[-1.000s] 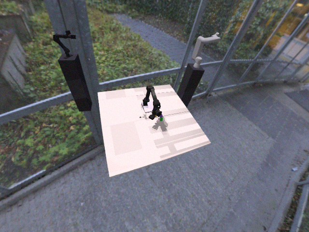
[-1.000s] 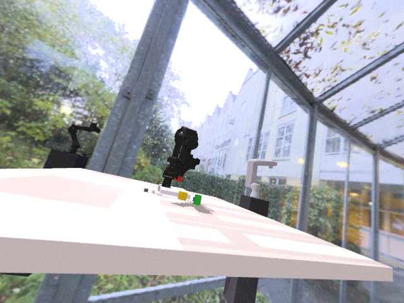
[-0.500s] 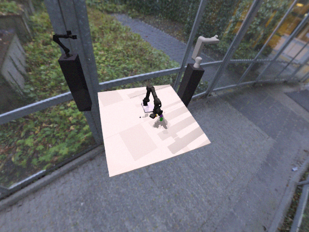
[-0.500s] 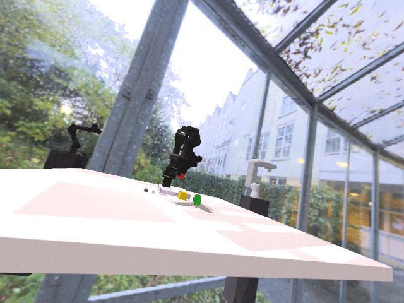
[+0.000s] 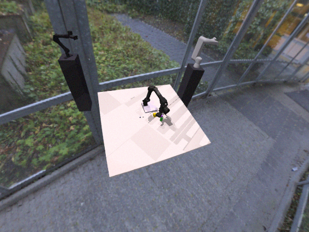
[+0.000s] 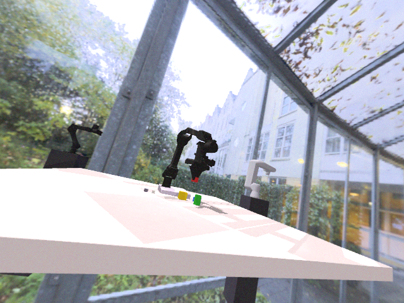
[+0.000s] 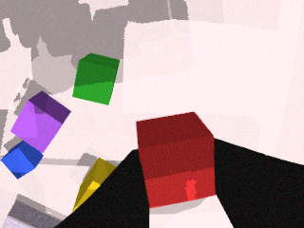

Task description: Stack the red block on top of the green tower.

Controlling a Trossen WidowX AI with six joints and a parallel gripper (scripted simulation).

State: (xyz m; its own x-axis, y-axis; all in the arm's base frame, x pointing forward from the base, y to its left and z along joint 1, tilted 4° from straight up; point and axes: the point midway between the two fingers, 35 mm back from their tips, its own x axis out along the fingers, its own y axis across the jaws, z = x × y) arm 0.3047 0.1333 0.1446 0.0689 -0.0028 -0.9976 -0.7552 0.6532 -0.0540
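Now: gripper tip 80 mm past the purple block, 60 mm to the right of it and 110 mm above it. Round my gripper tip: blue block: 130 mm behind, 60 mm to the left, 110 mm below; yellow block: 100 mm behind, 30 mm to the right, 100 mm below; red block: 10 mm above.
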